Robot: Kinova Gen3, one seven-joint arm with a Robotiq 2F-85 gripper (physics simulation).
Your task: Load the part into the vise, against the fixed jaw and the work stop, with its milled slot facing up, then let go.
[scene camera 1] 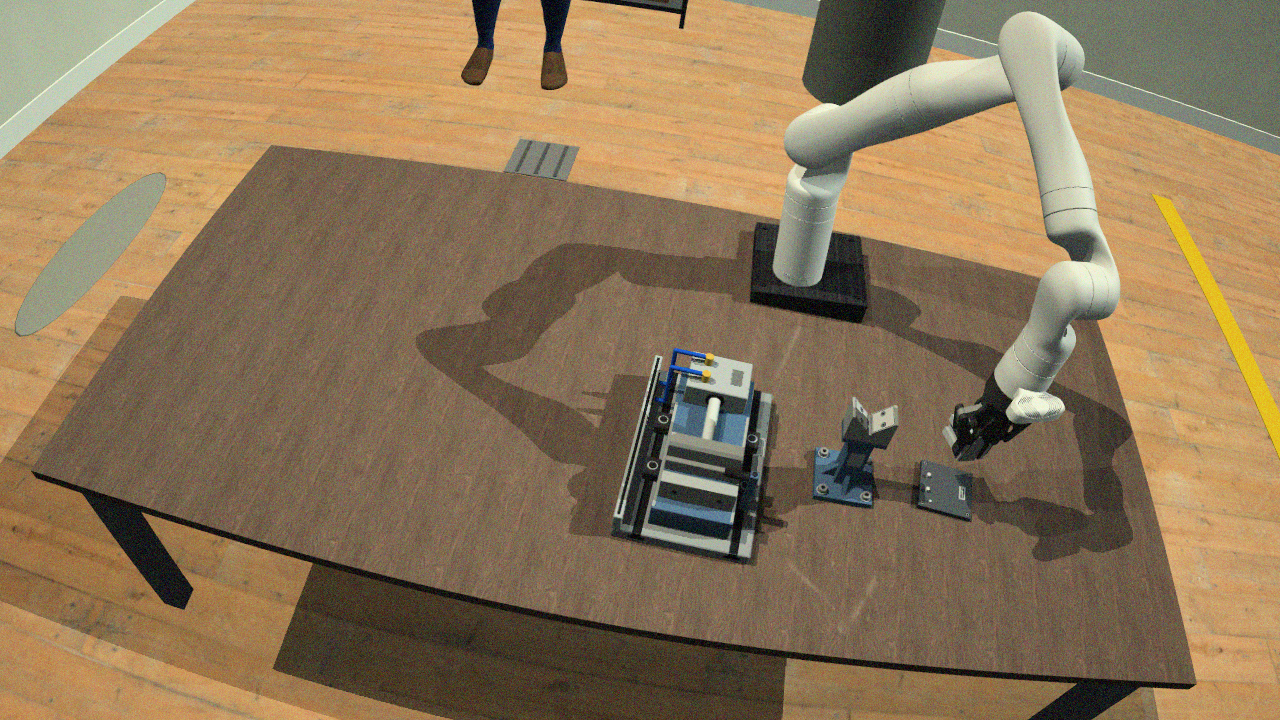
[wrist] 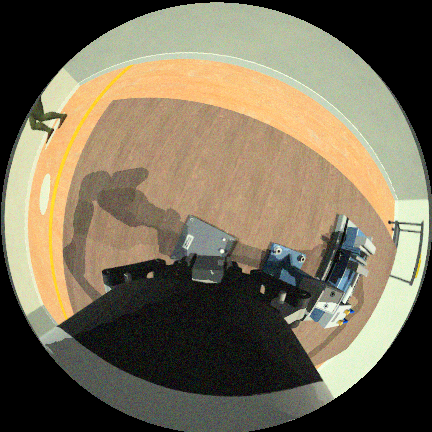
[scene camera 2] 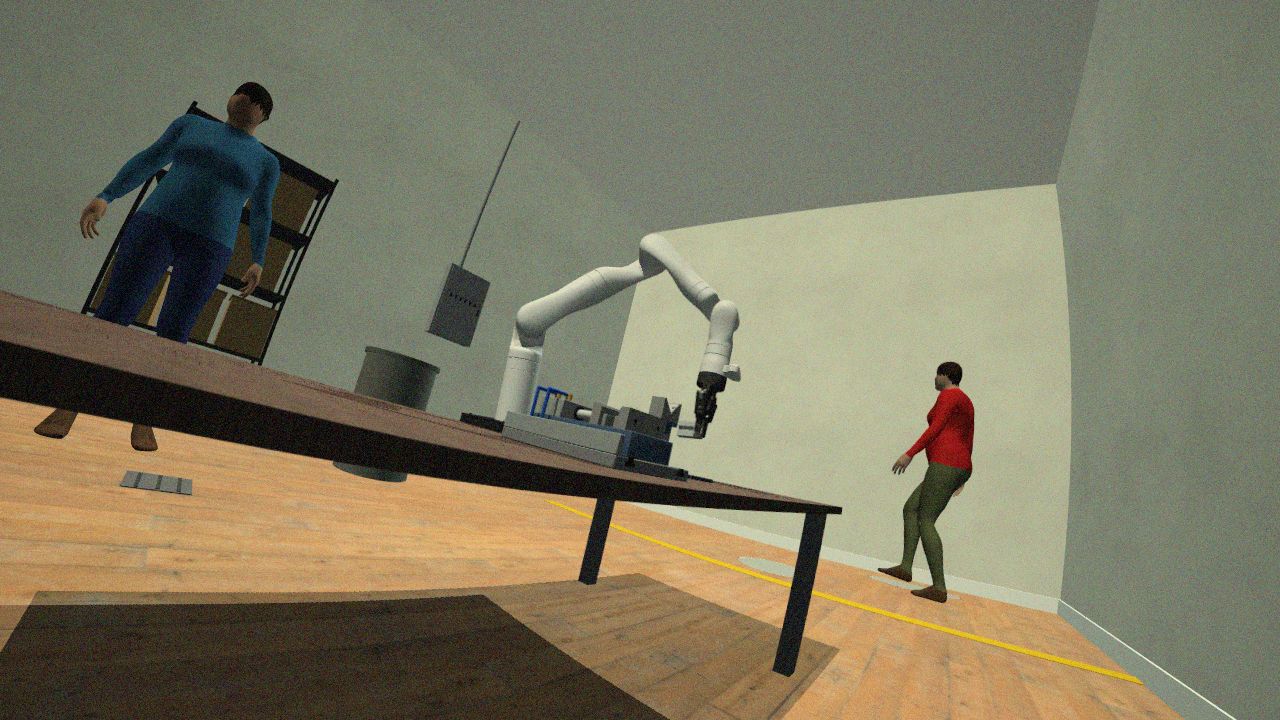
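Pixels of known places: gripper, between the fingertips: (scene camera 1: 966, 454) (wrist: 209, 262) (scene camera 2: 698, 435); arm's base, origin of its link: (scene camera 1: 797, 270).
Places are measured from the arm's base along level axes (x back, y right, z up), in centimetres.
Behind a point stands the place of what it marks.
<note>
My gripper (scene camera 1: 970, 440) @(x -37.5, y -32.2, z 7.6 cm) (scene camera 2: 703, 422) @(x -37.5, y -32.2, z 7.6 cm) (wrist: 209, 262) @(x -37.5, y -32.2, z 7.6 cm) is shut on the part (wrist: 207, 271) @(x -37.6, y -32.5, z 10.7 cm), a small grey block. It holds the block a little above a dark grey plate (scene camera 1: 945, 490) @(x -36.6, y -32.9, z -2.5 cm) (wrist: 203, 240) @(x -37.7, y -33.4, z -2.4 cm) near the table's right front. I cannot tell which way the slot faces. The vise (scene camera 1: 702, 456) @(x -50.6, y 4.2, z 5.0 cm) (scene camera 2: 586, 436) @(x -55.5, y 13.4, z 0.3 cm) (wrist: 351, 257) @(x -50.7, y -0.3, z 2.8 cm), blue and grey with its jaws apart, stands on the table left of the gripper. A blue-based stand (scene camera 1: 855, 447) @(x -41.9, y -15.6, z 6.5 cm) (wrist: 282, 257) @(x -42.2, y -18.1, z -2.2 cm) with a grey angled top stands between the vise and the gripper.
The arm's black base (scene camera 1: 810, 273) @(x -3.8, y -2.4, z 3.2 cm) is at the table's back. One person in blue (scene camera 2: 187, 210) stands behind the table, and one in red (scene camera 2: 939, 475) walks on the floor to the right. A grey bin (scene camera 2: 396, 376) and a shelf rack (scene camera 2: 323, 192) stand behind.
</note>
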